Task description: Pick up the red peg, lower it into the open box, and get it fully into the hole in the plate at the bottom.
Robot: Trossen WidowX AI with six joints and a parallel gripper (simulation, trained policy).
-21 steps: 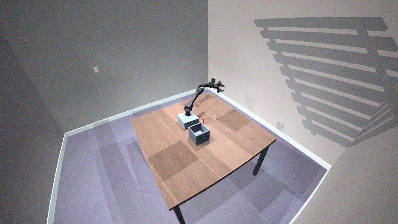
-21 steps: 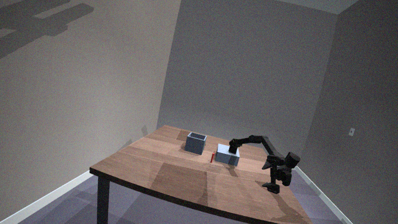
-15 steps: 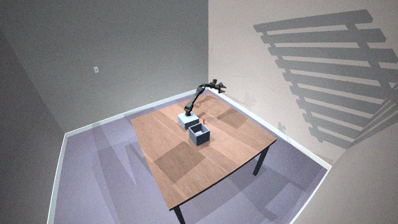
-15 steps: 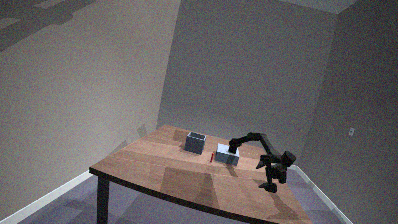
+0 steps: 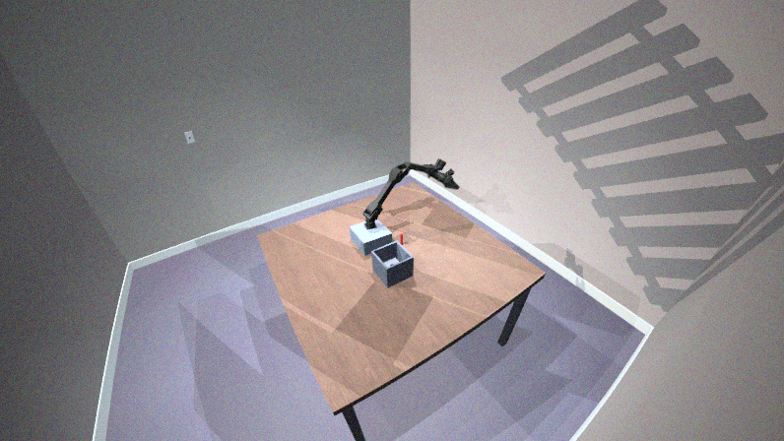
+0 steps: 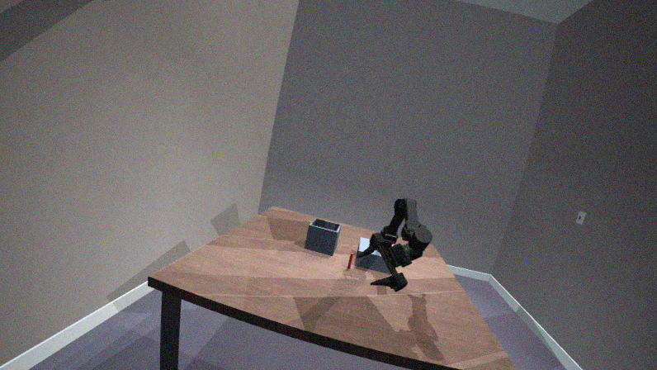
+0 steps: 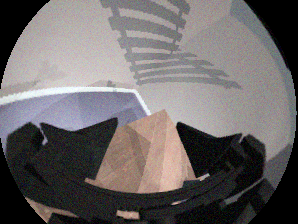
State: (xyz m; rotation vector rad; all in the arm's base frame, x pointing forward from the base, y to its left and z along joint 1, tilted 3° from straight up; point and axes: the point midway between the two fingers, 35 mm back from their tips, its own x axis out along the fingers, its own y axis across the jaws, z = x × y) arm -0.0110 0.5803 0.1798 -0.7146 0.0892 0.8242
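The red peg is 460 mm to the right of my gripper tip, 190 mm below it and 130 mm ahead of it. Also, from my gripper tip: pale plate (600 mm to the right, 330 mm ahead, 180 mm below).
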